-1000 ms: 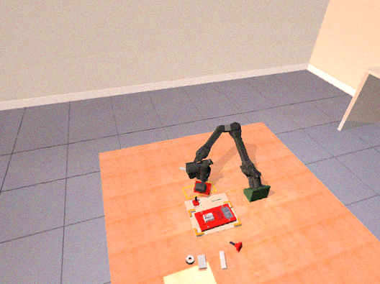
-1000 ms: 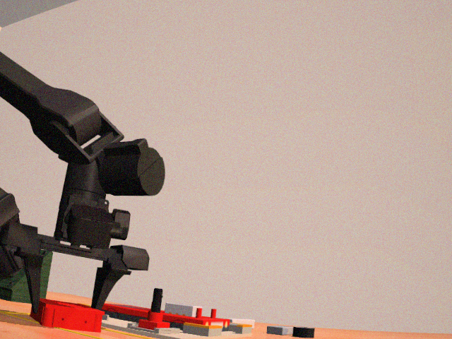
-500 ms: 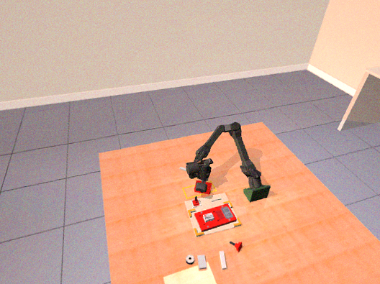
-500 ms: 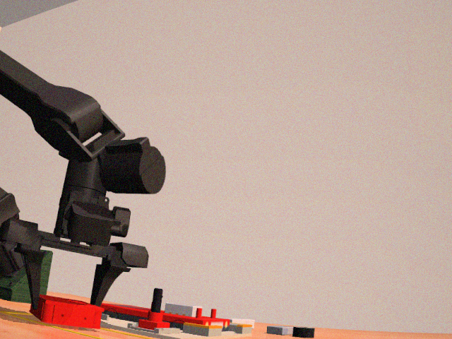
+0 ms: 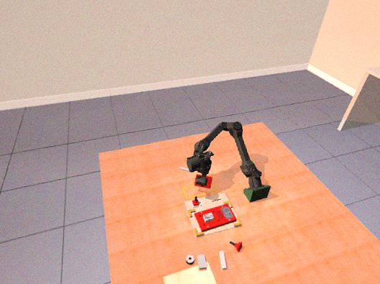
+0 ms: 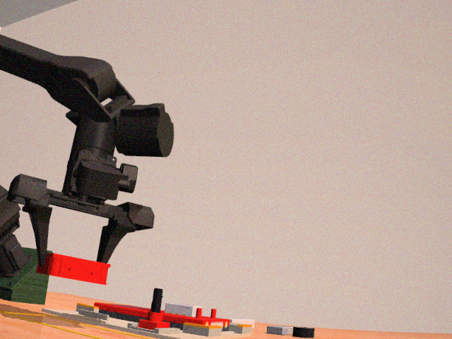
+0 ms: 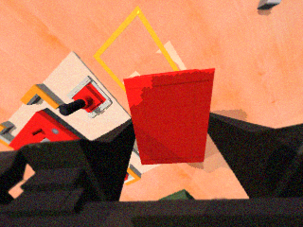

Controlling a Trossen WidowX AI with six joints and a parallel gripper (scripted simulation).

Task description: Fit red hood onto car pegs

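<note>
My gripper tip is 22 cm to the right of the grey engine block, 7 cm short of it and 4 cm above it. The rest, counted from my gripper tip: red hood (1 cm above); grey pin (18 cm to the right, 6 cm below, 4 cm ahead).
</note>
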